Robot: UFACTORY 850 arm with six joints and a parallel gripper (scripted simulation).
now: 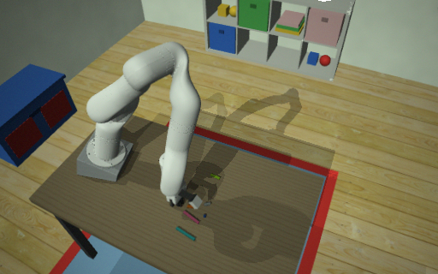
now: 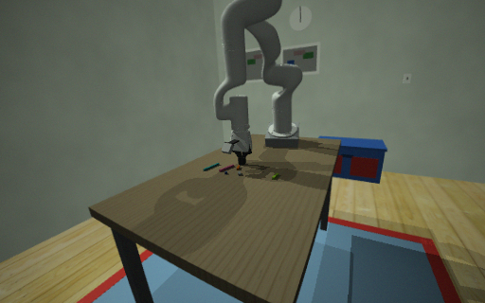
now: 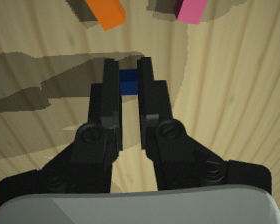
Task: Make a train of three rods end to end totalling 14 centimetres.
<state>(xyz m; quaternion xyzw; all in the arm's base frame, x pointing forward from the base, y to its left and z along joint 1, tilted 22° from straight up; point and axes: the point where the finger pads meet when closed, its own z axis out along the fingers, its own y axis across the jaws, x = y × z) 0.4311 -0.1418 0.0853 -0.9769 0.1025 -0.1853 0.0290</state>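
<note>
Now: hand 6 cm short of the orange rod and 2 cm above it. Round my hand: pink rod (7 cm ahead, 5 cm to the right, 2 cm below); turquoise rod (7 cm ahead, 14 cm to the right, 2 cm below); grey rod (12 cm ahead, 3 cm to the left, 2 cm below).
</note>
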